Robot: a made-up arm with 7 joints. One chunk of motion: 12 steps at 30 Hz.
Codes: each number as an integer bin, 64 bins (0 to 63) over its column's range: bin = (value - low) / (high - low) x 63, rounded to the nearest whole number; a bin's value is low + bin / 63 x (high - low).
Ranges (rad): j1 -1.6..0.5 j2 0..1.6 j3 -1.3..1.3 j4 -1.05..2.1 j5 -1.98..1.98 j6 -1.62..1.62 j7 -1.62..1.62
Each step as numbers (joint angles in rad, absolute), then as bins.
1 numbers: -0.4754 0.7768 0.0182 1.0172 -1.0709 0.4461 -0.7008
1 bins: 34 31 32 41 14 40 18
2 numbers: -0.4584 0.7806 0.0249 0.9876 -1.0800 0.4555 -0.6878
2 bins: 34 31 32 41 14 40 18
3 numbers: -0.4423 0.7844 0.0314 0.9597 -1.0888 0.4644 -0.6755
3 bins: 35 31 32 40 14 41 18
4 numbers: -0.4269 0.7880 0.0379 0.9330 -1.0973 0.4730 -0.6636
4 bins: 35 31 32 40 14 41 19
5 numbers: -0.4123 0.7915 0.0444 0.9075 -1.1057 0.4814 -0.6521
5 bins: 36 31 33 39 14 41 19
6 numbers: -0.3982 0.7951 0.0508 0.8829 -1.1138 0.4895 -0.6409
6 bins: 36 31 33 39 14 41 19
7 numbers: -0.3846 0.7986 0.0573 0.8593 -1.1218 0.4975 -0.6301
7 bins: 36 31 33 38 14 41 19
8 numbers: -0.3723 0.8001 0.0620 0.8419 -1.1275 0.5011 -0.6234
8 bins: 37 32 33 38 14 41 19
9 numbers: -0.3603 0.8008 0.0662 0.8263 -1.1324 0.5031 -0.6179
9 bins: 37 32 33 38 13 41 19
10 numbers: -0.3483 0.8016 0.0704 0.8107 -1.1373 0.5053 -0.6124
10 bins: 38 32 33 37 13 41 20
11 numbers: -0.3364 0.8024 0.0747 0.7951 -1.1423 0.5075 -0.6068
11 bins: 38 32 33 37 13 41 20
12 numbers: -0.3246 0.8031 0.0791 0.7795 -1.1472 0.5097 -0.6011
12 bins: 38 32 33 37 13 41 20
